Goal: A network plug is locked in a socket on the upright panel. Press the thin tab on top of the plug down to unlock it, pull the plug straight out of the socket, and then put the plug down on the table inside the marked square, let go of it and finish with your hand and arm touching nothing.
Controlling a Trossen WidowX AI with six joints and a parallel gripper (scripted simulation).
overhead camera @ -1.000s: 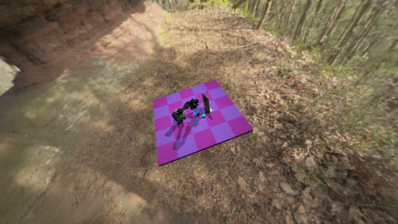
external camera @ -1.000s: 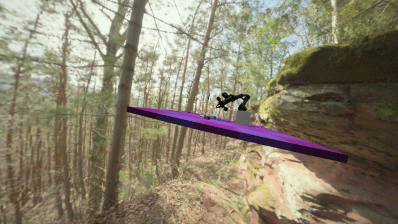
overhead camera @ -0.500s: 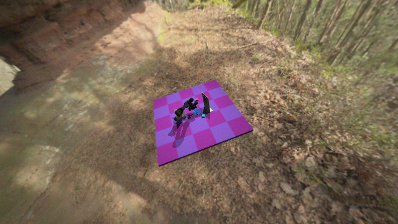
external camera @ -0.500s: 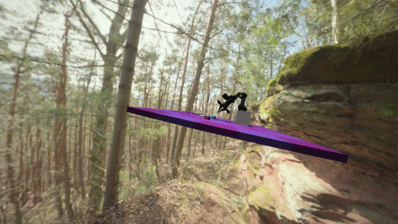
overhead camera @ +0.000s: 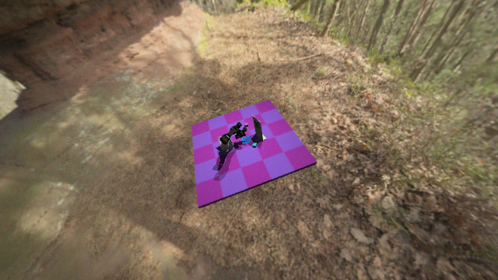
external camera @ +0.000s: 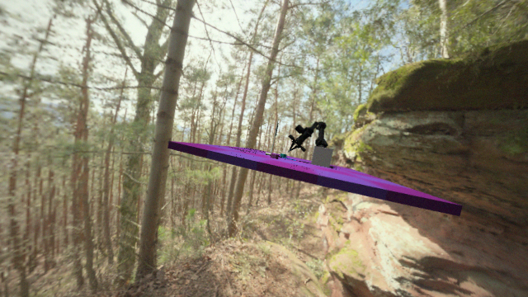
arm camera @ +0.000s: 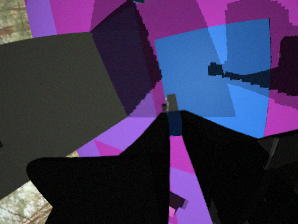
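The blue marked square is 10 mm behind my gripper tip and 80 mm below it. The rest, counted from my gripper tip: cyan cube: 70 mm ahead, 140 mm to the right, 60 mm below; then blue plug: right at my gripper tip; then grey upright panel: 170 mm ahead, 20 mm to the right, 70 mm above.
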